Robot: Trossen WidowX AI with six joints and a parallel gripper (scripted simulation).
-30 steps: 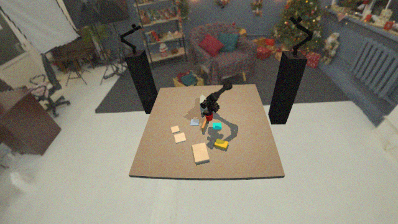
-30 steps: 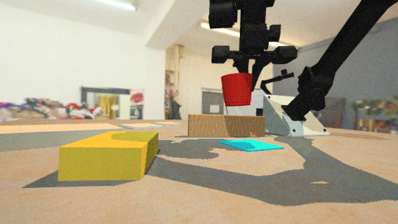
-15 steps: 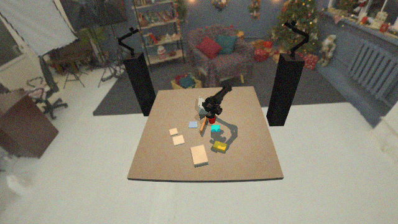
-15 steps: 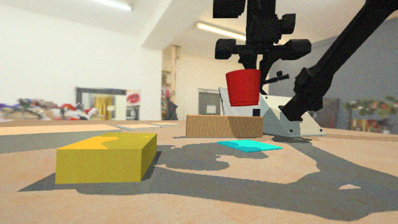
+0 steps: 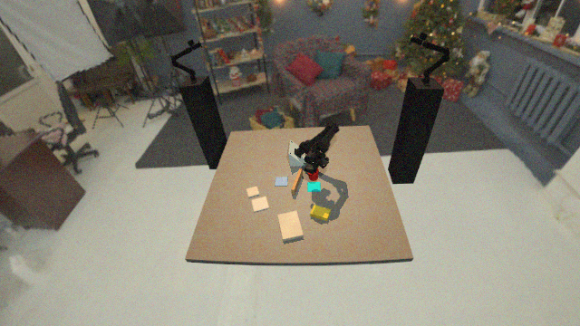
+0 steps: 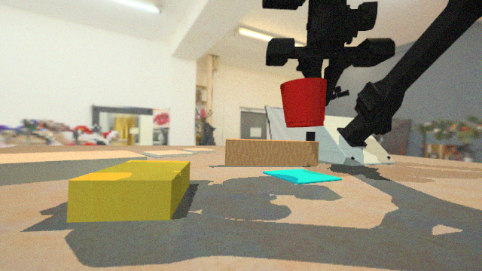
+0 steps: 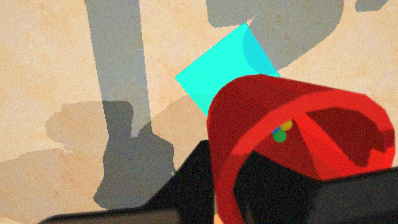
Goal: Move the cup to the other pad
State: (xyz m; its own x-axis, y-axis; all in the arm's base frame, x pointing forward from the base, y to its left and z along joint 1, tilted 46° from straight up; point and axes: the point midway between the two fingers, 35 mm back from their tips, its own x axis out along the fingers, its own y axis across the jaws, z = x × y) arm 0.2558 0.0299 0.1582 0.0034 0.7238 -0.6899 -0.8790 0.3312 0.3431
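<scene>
My gripper tip is 3 cm short of the cyan pad, 1 cm to the left of it and 13 cm above it. Round my gripper tip: tan wooden block: 13 cm to the right, 10 cm below; then pale blue pad: 2 cm behind, 24 cm to the right, 13 cm below; then red cup: 3 cm ahead, 2 cm to the right.
</scene>
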